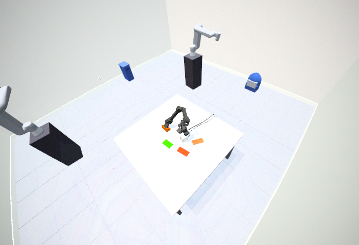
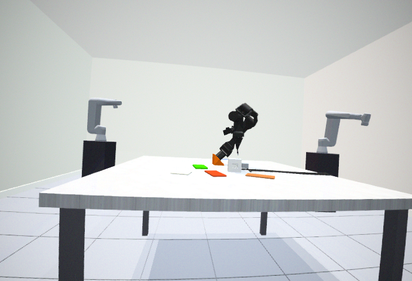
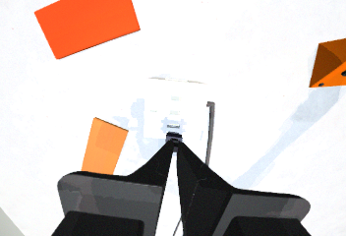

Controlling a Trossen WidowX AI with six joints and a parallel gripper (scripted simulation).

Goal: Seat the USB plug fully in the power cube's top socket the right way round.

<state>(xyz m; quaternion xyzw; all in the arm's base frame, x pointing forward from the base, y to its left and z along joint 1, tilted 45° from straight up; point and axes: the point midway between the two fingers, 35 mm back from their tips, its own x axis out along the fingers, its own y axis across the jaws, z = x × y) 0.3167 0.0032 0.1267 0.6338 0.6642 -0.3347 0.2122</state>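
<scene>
Right now my gripper tip is 2 cm above the USB plug. From my gripper tip the other things lie so: green tile (9 cm behind, 22 cm to the right, 13 cm below); then red-orange tile (13 cm ahead, 14 cm to the right, 13 cm below); then light orange tile (15 cm ahead, 10 cm to the left, 13 cm below).
</scene>
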